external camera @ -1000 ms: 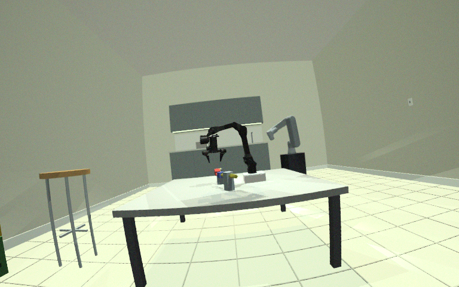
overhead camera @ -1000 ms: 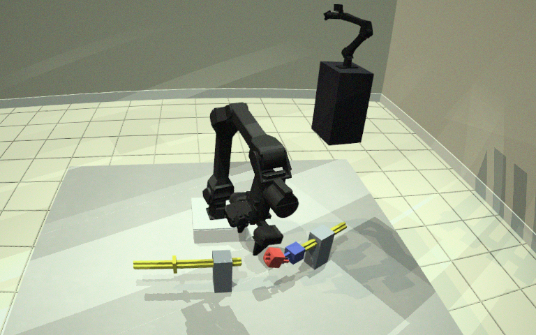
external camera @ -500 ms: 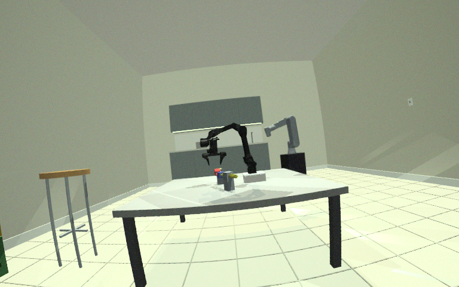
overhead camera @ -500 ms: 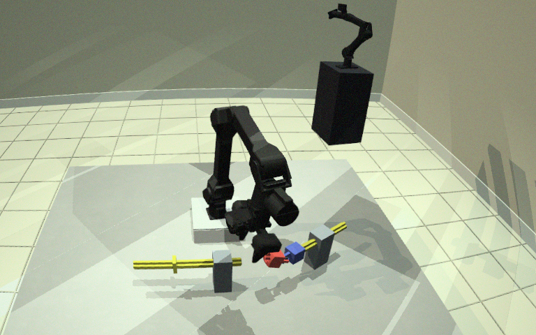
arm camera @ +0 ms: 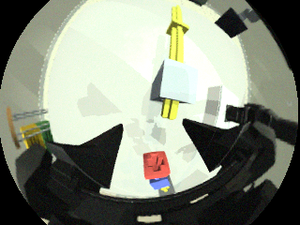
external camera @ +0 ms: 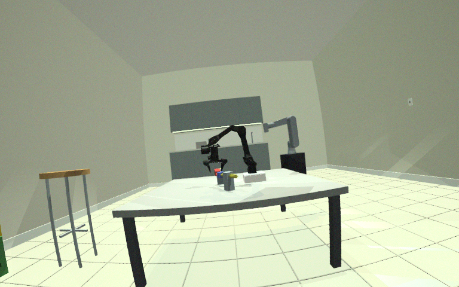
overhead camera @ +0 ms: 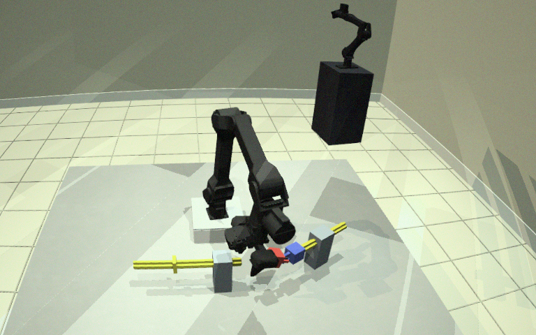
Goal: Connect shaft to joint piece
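My gripper tip is now 9 cm to the right of the red square joint piece.
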